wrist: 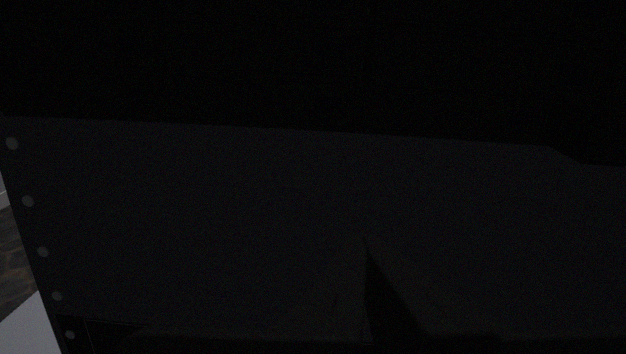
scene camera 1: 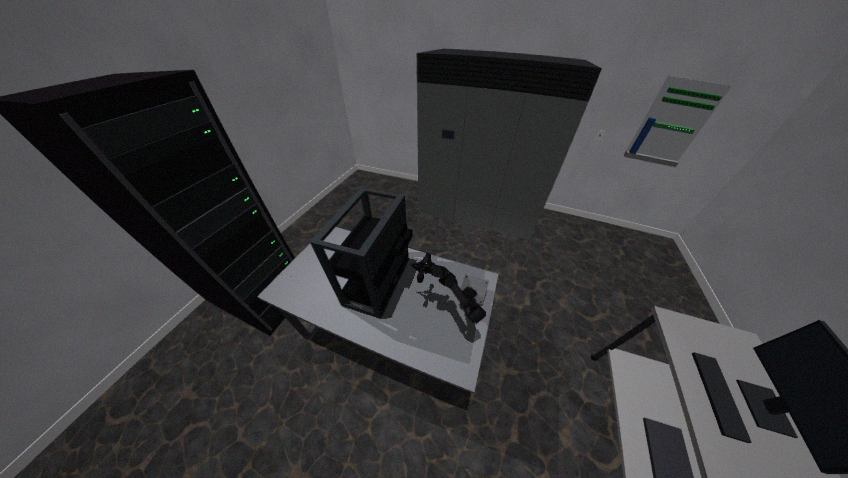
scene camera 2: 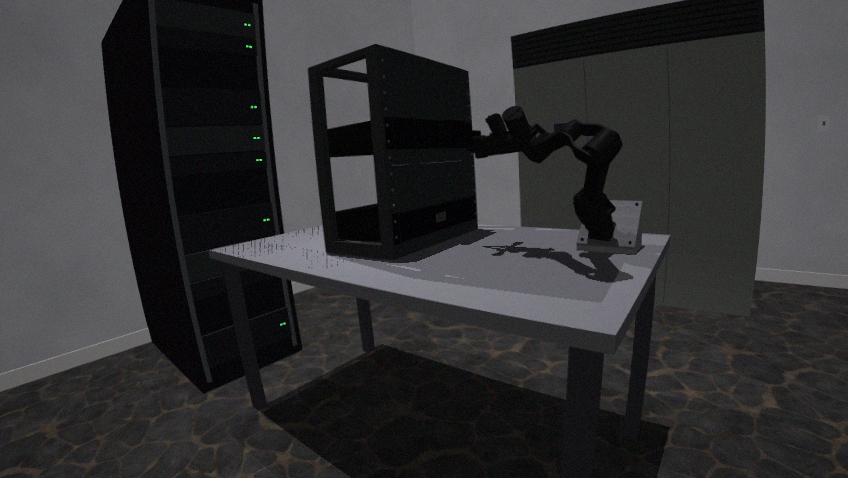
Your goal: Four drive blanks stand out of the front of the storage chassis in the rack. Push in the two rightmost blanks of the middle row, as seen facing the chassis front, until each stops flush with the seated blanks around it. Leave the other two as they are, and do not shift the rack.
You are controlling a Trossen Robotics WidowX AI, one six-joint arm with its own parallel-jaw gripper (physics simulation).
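Where they show: gripper, fingertip midpoint: [wrist: 361, 248] [scene camera 1: 410, 264] [scene camera 2: 467, 148]; arm's base, link origin: [scene camera 1: 470, 293] [scene camera 2: 602, 230].
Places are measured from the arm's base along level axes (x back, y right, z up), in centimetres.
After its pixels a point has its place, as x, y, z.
The rack [scene camera 1: 338, 247] @[-59.5, -38.9, 54.7] [scene camera 2: 383, 195] @[-47.0, -38.6, 13.6] stands on the table. The dark storage chassis [scene camera 2: 424, 133] @[-45.9, -21.2, 30.4] [wrist: 250, 65] @[-46.2, -19.1, 29.5] is a black band across its upper middle; it is too dark to tell the single blanks or how far each stands out. A small dark part shows past the rack's far front edge in scene camera 2, at chassis height. My gripper [scene camera 1: 414, 264] @[-36.9, -12.4, 25.0] [scene camera 2: 476, 152] @[-36.9, -12.4, 25.0] [wrist: 361, 248] @[-36.9, -12.4, 25.0] is shut and empty. Its tips are close to the rack's front near the far side, at about the chassis's lower edge; whether they touch anything is not clear.
The table [scene camera 1: 439, 368] @[-1.3, -49.9, -5.5] [scene camera 2: 534, 308] @[3.6, -49.2, -5.5] bears the rack and the arm's base plate [scene camera 2: 626, 222] @[6.2, 2.9, 2.2]. A plain grey panel [scene camera 2: 421, 184] @[-47.2, -22.8, 15.2] [wrist: 225, 200] @[-47.4, -21.4, 20.5] lies below the chassis. A tall server cabinet [scene camera 1: 234, 290] [scene camera 2: 127, 178] stands behind the table, and a grey cabinet [scene camera 1: 486, 148] [scene camera 2: 706, 178] beyond the arm.
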